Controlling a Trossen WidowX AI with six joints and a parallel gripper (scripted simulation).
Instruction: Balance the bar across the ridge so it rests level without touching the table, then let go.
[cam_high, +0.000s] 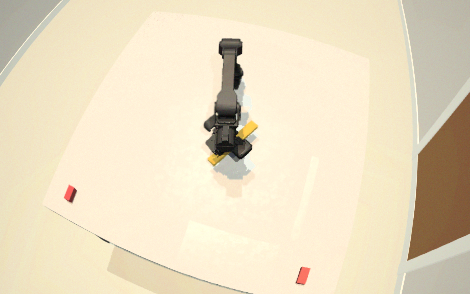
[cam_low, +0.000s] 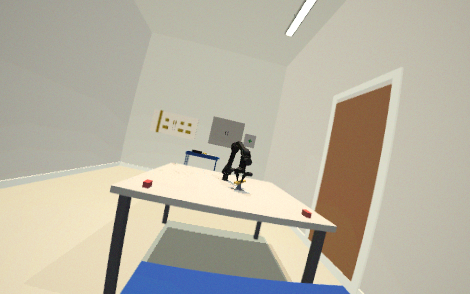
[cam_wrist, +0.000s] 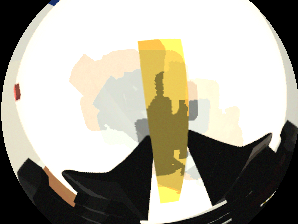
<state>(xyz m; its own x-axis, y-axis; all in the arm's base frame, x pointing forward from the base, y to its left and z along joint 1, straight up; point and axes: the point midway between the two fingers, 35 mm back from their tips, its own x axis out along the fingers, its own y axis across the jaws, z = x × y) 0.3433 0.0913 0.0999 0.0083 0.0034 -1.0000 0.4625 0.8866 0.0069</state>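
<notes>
My gripper tip is 3 cm past the bar and 1 cm to the right of it.
</notes>
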